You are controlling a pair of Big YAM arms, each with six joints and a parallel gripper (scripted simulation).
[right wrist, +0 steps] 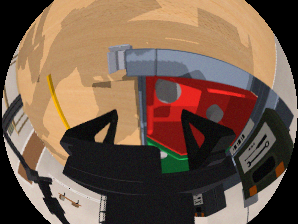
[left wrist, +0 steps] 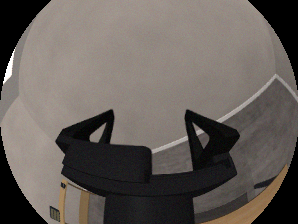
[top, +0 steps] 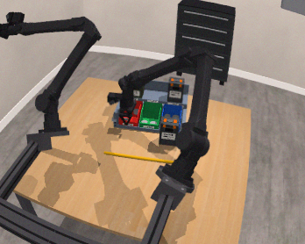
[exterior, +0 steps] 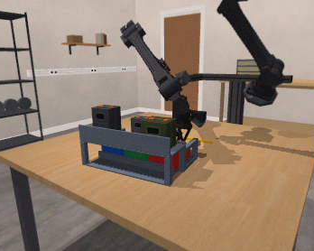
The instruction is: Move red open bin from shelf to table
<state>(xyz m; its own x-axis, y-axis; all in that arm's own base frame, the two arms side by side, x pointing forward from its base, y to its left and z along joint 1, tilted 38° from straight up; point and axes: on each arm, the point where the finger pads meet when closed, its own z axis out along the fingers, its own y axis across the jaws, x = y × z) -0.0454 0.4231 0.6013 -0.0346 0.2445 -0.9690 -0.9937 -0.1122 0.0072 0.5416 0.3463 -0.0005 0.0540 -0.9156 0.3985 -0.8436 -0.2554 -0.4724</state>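
The red bin lies 80 mm ahead of my right hand, 20 mm to the left of it and 10 mm below it. Also, from my right hand: blue bin 200 mm to the right, 140 mm ahead, 10 mm below; green bin 110 mm ahead, 90 mm to the right, 10 mm below.
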